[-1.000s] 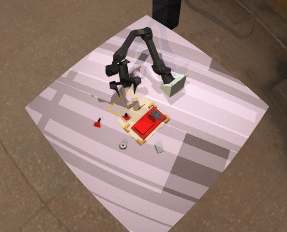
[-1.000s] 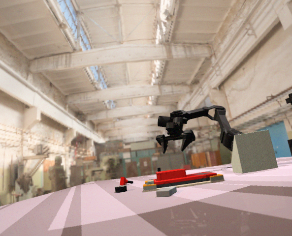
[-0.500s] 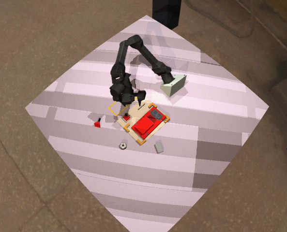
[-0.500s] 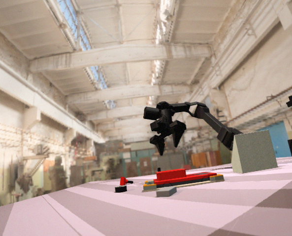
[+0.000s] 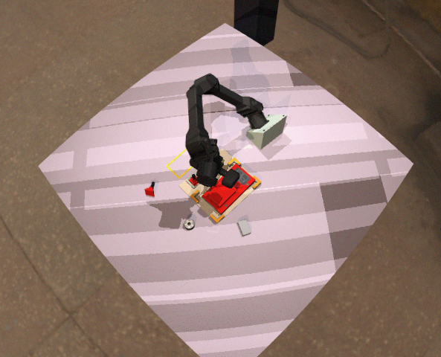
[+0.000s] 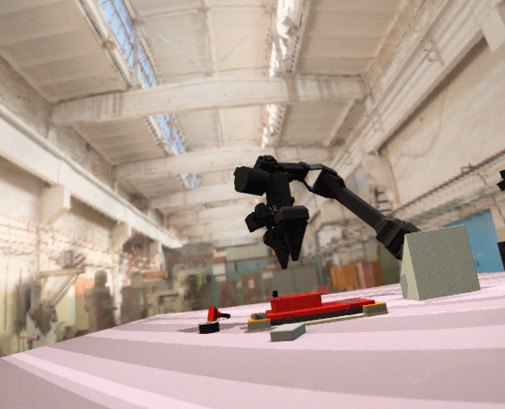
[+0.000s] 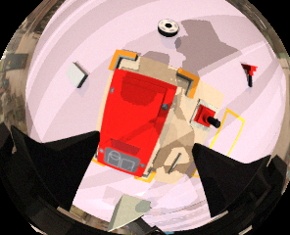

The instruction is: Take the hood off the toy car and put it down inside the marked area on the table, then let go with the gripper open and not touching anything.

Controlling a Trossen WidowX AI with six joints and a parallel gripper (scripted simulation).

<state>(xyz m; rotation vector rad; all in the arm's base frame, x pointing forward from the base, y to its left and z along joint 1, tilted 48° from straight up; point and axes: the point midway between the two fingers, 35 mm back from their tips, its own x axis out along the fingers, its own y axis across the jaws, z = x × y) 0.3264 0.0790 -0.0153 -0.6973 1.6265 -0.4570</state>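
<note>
My gripper tip is 30 mm to the right of the red hood and 70 mm above it.
</note>
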